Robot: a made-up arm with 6 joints.
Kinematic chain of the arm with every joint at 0, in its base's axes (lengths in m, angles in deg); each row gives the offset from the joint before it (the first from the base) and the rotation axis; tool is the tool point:
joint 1: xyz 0 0 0.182 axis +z
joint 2: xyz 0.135 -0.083 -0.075 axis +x
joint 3: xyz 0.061 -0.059 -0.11 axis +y
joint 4: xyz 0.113 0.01 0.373 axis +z
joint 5: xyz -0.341 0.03 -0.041 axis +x
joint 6: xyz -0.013 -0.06 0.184 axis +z
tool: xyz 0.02 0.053 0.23
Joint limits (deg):
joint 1: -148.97..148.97
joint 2: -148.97..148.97
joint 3: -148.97..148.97
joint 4: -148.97..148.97
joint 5: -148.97..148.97
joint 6: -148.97..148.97
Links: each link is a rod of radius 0.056 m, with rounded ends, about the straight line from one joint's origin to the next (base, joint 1, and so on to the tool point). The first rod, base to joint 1, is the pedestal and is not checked.
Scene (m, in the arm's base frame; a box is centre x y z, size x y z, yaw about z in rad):
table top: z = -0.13
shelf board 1: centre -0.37 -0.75 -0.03 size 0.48 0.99 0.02 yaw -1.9
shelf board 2: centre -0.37 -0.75 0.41 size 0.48 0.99 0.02 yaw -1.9
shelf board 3: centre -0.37 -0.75 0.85 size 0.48 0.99 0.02 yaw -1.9
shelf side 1: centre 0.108 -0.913 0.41 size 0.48 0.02 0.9 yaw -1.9
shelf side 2: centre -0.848 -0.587 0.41 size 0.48 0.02 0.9 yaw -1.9
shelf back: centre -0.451 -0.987 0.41 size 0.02 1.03 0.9 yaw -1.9
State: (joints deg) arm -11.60 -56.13 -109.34 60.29 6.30 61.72
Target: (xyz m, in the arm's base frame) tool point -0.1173 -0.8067 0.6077
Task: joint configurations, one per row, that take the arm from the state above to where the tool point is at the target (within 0.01 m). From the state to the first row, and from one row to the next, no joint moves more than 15 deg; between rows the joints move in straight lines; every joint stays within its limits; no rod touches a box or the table.
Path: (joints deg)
1: -12.11 -49.77 -109.92 73.07 14.05 50.22
2: -12.62 -43.41 -110.51 85.86 21.81 38.72
3: -13.12 -37.05 -111.09 98.64 29.56 27.21
4: -13.63 -30.69 -111.67 111.42 37.31 15.71
5: -17.98 -42.64 -115.21 106.29 40.20 30.31
6: -22.33 -54.58 -118.74 101.15 43.09 44.92
7: -26.69 -66.53 -122.27 96.02 45.98 59.52
8: -31.04 -78.47 -125.80 90.88 48.87 74.12
9: -35.39 -90.42 -129.33 85.74 51.76 88.72
10: -39.74 -102.37 -132.87 80.61 54.65 103.32
11: -29.60 -101.24 -136.80 75.44 41.77 94.20
12: -19.46 -100.11 -140.74 70.26 28.88 85.07
13: -9.31 -98.99 -144.67 65.09 16.00 75.95
14: 0.83 -97.86 -148.61 59.92 3.11 66.82

